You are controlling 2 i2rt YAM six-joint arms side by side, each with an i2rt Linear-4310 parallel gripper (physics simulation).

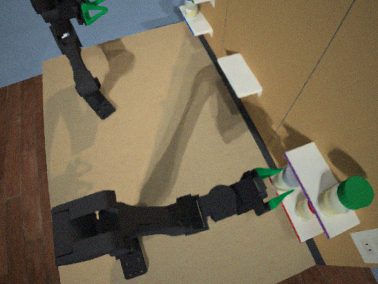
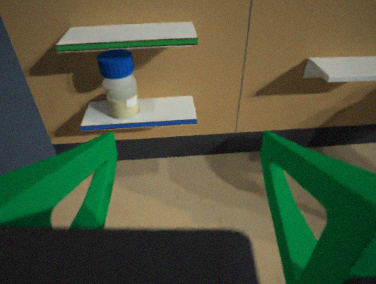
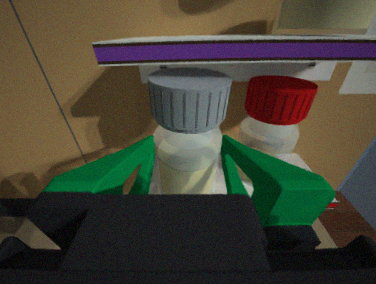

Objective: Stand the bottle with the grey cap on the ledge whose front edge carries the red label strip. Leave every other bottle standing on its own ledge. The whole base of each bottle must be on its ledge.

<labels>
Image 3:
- my right gripper: 187, 141
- red-capped bottle: 275, 105
</labels>
